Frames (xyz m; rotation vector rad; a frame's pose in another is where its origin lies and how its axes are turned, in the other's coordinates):
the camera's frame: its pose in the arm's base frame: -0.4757 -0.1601 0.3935 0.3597 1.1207 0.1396
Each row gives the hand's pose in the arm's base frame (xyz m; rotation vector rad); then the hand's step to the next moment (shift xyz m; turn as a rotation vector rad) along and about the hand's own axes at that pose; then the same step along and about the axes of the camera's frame.
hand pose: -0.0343 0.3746 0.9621 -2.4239 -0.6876 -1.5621
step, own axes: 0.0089 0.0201 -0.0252 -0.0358 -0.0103 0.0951
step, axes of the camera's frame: -0.0285 -0.0165 0.0061 0.0999 0.0115 0.0181
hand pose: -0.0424 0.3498 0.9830 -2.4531 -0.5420 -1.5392
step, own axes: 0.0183 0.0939 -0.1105 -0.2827 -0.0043 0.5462
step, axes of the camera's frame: -0.1127 -0.0925 0.0103 0.6089 -0.0198 0.0845
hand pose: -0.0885 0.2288 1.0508 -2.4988 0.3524 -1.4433
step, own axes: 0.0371 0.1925 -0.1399 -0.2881 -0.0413 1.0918
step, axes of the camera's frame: -0.1431 -0.1869 -0.0512 1.0585 -0.0016 0.3952
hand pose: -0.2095 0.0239 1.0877 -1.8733 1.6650 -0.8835
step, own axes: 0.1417 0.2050 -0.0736 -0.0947 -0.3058 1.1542
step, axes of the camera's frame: -0.0625 -0.1939 -0.1613 0.9638 -0.0691 0.7078
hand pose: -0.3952 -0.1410 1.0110 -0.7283 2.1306 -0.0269
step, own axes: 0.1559 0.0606 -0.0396 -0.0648 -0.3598 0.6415
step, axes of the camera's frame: 0.0221 -0.0816 -0.1497 0.4835 -0.1518 0.5370
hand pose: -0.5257 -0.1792 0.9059 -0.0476 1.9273 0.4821
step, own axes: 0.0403 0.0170 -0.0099 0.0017 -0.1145 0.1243
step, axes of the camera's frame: 0.0166 0.0067 -0.0411 0.1078 -0.0741 0.1070
